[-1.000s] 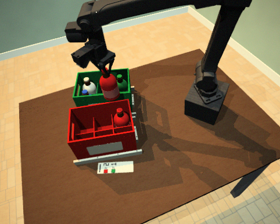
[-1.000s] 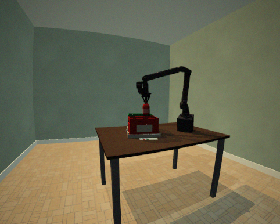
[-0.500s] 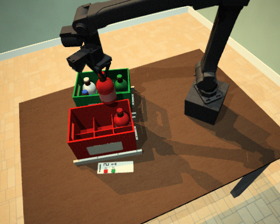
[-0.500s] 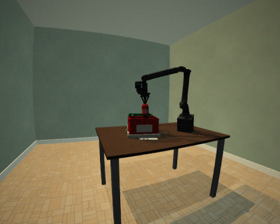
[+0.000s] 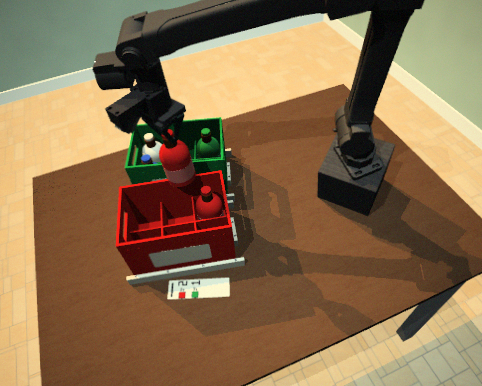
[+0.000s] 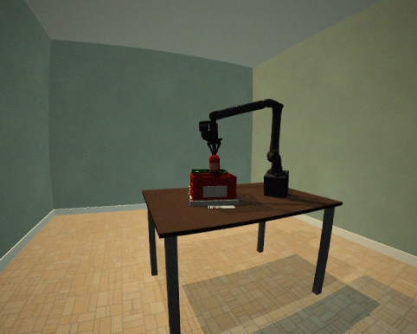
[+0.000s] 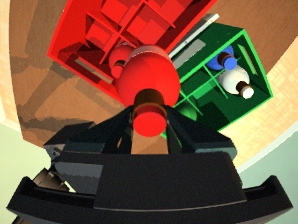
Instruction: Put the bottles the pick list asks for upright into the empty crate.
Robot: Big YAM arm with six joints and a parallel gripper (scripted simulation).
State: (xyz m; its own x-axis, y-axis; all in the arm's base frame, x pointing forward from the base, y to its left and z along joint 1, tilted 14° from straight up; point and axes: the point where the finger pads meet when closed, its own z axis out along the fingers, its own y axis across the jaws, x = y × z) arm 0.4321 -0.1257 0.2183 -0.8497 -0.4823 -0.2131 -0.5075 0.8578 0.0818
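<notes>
Right now the red crate is 40 mm ahead of my hand, 80 mm to the left of it and 240 mm below it. Round my hand: blue-capped bottle: 80 mm ahead, 130 mm to the right, 240 mm below; then red bottle: 50 mm behind, 50 mm to the left, 240 mm below; then green crate: 20 mm behind, 150 mm to the right, 240 mm below.
</notes>
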